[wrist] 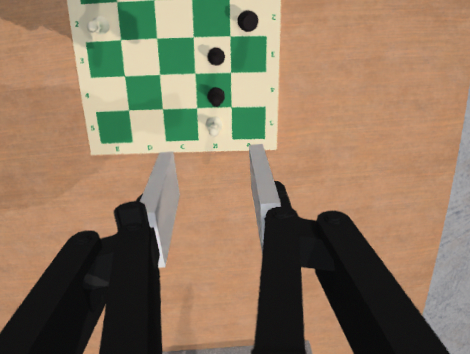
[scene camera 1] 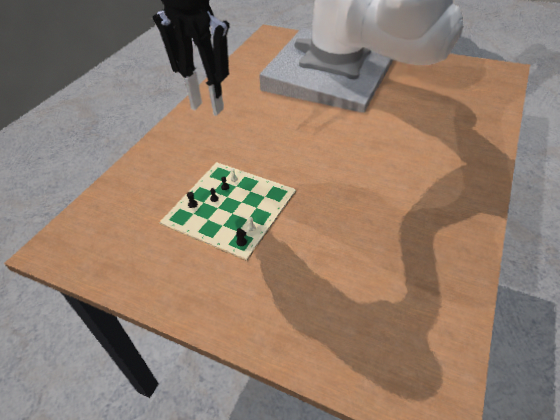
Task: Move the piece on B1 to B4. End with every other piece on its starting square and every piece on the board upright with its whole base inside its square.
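Seen in the pictures: gripper, fingertip midpoint: [wrist: 213,170] [scene camera 1: 207,109]; arm's base, origin of the base link: [scene camera 1: 335,58].
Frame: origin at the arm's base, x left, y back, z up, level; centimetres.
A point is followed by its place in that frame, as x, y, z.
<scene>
A green-and-cream board [scene camera 1: 218,216] @(-6.1, -67.7, -3.3) [wrist: 180,90] @(-5.0, -60.1, -3.3) lies on the table. A black piece [scene camera 1: 225,184] @(-8.5, -59.2, -2.1) [wrist: 216,96] @(-8.9, -59.4, -1.1) stands upright on B4, its base appearing inside the square. Square B1 is bare in the scene view. A white piece [scene camera 1: 233,176] @(-7.9, -56.1, -2.1) [wrist: 214,126] @(-8.2, -56.2, -1.1) is on B5, a black piece [scene camera 1: 214,195] @(-9.1, -63.4, -1.9) [wrist: 216,56] @(-9.5, -63.6, -0.3) on B3, a larger black piece [scene camera 1: 192,200] @(-12.8, -66.6, -1.6) [wrist: 247,21] @(-12.9, -66.5, 0.1) on A2, a white piece [scene camera 1: 251,224] @(2.2, -68.5, -1.9) [wrist: 98,25] @(1.5, -68.2, -1.1) on E2, and a black piece [scene camera 1: 241,237] @(1.9, -72.7, -1.3) on E1. My gripper [scene camera 1: 205,110] @(-8.9, -59.7, 18.1) [wrist: 213,170] @(-8.9, -59.7, 18.1) is partly open and empty, high above the table beyond the row 5 edge.
The wooden table [scene camera 1: 150,280] @(-11.2, -86.4, -3.9) [wrist: 350,165] @(-23.9, -48.1, -3.9) extends around the board. The arm's base stands on a grey block [scene camera 1: 310,93] @(-1.7, -18.6, -1.3) behind the board. The arm's shadow falls across the right side of the table.
</scene>
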